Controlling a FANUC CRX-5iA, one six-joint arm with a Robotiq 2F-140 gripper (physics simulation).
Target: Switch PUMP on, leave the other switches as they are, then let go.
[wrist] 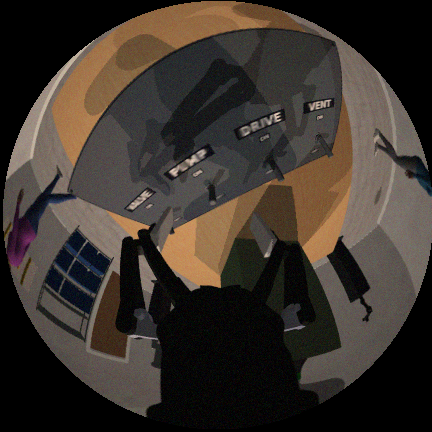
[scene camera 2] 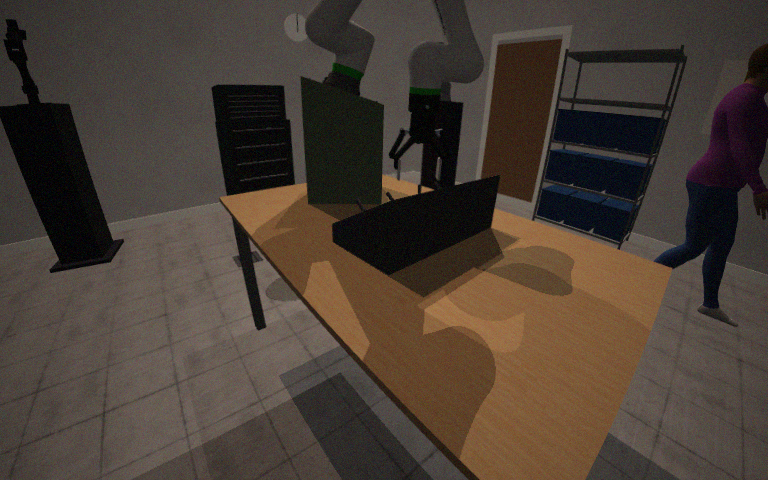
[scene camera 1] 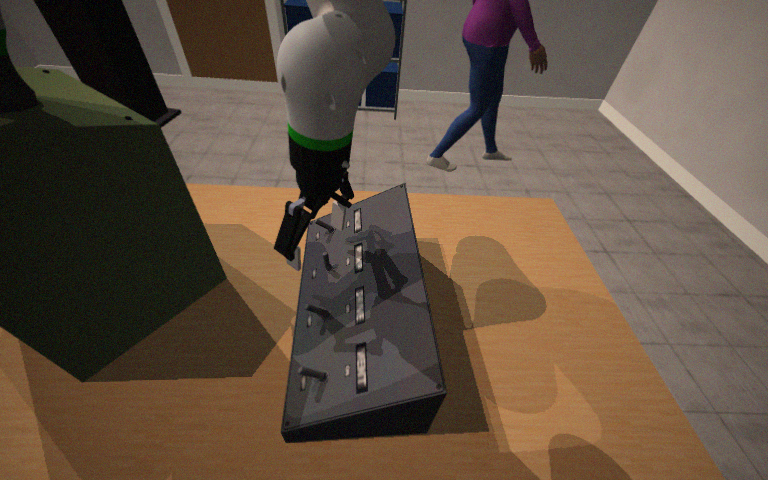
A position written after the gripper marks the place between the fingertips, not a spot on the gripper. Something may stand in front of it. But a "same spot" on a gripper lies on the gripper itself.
gripper: wrist 212, 217; scene camera 2; scene camera 1
same spot on gripper: [scene camera 1: 296, 219] = [scene camera 2: 400, 136]
